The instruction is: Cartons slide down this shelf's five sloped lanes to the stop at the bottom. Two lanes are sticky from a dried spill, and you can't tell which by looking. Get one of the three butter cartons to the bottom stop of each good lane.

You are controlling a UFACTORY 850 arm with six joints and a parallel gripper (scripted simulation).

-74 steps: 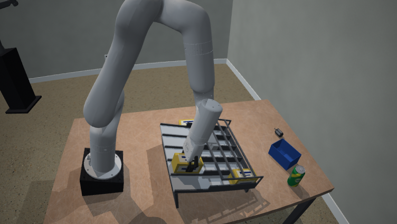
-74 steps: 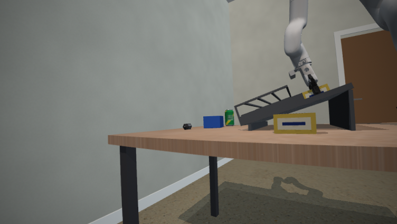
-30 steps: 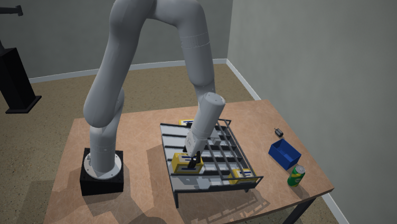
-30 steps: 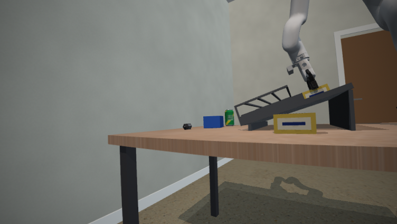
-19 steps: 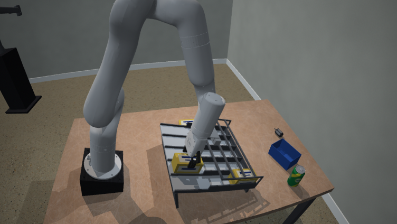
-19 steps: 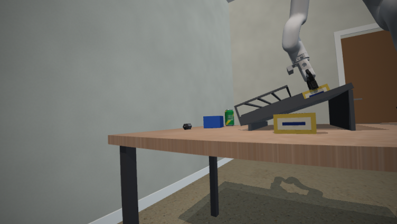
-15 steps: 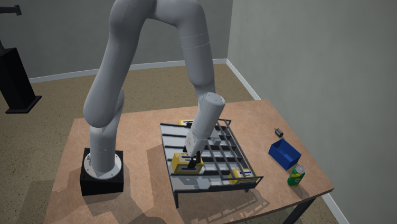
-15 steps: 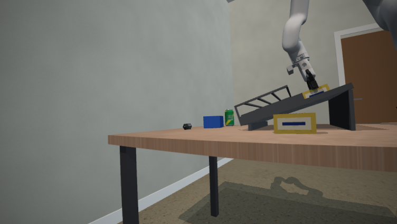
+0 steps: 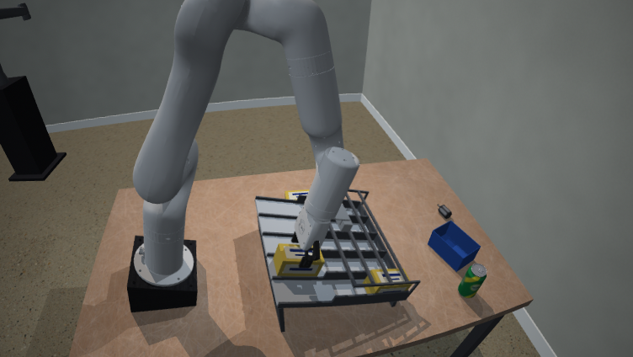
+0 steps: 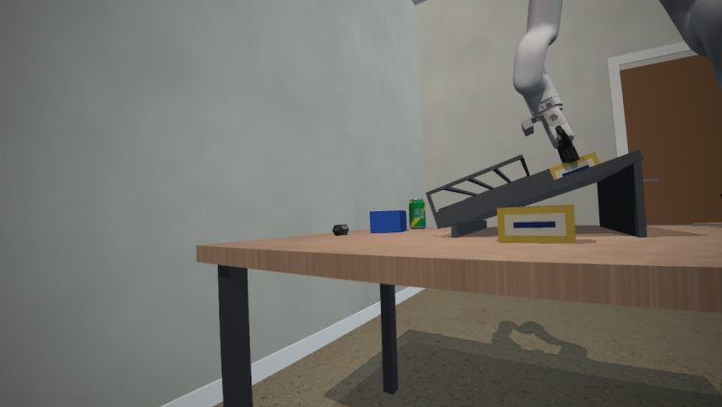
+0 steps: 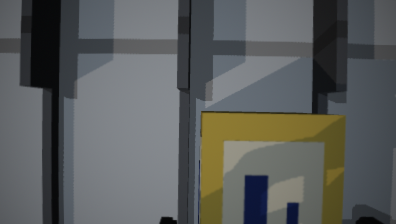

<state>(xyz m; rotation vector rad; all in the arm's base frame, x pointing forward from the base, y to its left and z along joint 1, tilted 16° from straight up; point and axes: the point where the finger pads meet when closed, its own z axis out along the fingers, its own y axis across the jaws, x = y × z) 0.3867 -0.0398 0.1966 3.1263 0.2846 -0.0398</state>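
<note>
My hand is 1 cm past the dark divider, 5 cm to the left of it and 6 cm above it. From my hand the other things lie so: small black object: 61 cm ahead, 33 cm to the left, 18 cm below.
</note>
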